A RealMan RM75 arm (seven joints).
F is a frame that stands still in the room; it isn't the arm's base.
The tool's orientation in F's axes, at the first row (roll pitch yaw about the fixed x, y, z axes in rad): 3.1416 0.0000 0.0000
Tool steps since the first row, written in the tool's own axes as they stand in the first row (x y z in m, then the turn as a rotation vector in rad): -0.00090 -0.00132 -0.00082 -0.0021 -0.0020 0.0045; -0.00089 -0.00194 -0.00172 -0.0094 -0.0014 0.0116; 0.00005 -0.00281 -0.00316 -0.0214 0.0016 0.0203; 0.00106 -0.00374 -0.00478 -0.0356 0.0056 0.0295; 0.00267 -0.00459 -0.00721 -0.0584 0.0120 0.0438; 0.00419 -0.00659 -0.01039 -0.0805 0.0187 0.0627; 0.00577 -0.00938 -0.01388 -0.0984 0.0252 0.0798; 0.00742 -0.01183 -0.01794 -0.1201 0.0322 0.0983
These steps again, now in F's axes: -0.00090 0.00132 0.00082 -0.0021 0.0020 -0.0045; -0.00089 0.00194 0.00172 -0.0094 0.0014 -0.0116; 0.00005 0.00281 0.00316 -0.0214 -0.0016 -0.0203; 0.00106 0.00374 0.00478 -0.0356 -0.0056 -0.0295; 0.00267 0.00459 0.00721 -0.0584 -0.0120 -0.0438; 0.00419 0.00659 0.01039 -0.0805 -0.0187 -0.0627; 0.00577 0.00938 0.01388 -0.0984 -0.0252 -0.0798; 0.00742 0.01183 0.01794 -0.1201 -0.0322 -0.0983
